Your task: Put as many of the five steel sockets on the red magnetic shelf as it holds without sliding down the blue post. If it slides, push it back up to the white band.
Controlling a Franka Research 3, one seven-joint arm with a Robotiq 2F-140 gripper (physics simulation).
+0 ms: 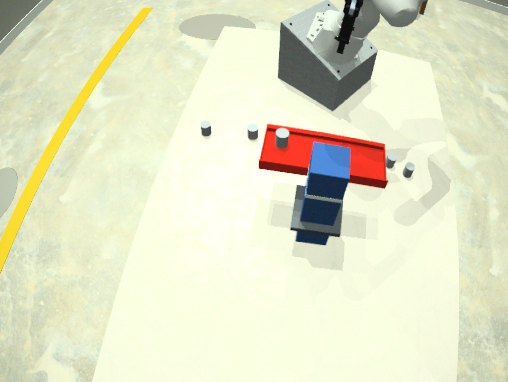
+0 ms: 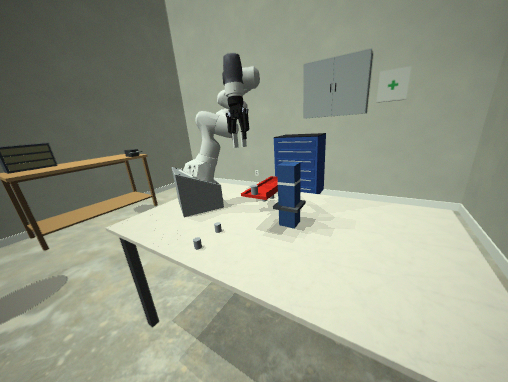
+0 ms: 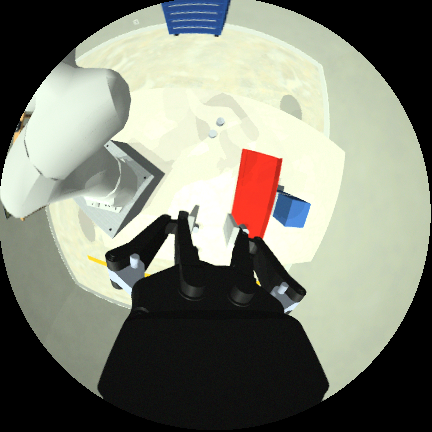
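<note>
The red shelf [image 1: 367, 162] [image 3: 257, 187] is at the blue post [image 1: 330, 160] [image 2: 289, 172] [image 3: 293, 210], on the side toward the robot base. The post's white band [image 1: 324, 197] [image 2: 289, 184] is above a dark collar. One steel socket [image 1: 282, 138] [image 2: 254, 190] stands upright on one end part of the shelf. Two sockets [image 1: 205, 128] [image 1: 252, 131] stand on the table beyond that end. Two more sockets [image 1: 391, 160] [image 1: 409, 170] [image 3: 220, 121] [image 3: 213, 134] stand beyond the other end. My gripper [image 2: 240, 142] [image 3: 210, 216] is partly open, empty, pointing down, high above the table.
The dark collar [image 2: 295, 206] surrounds the post low down. The grey robot base block [image 1: 305, 70] [image 2: 200, 198] stands at the back of the pale table [image 1: 225, 300] [image 2: 380, 260]. A blue drawer cabinet [image 2: 315, 160] [image 3: 196, 17] and a wooden bench [image 2: 95, 162] stand beyond it.
</note>
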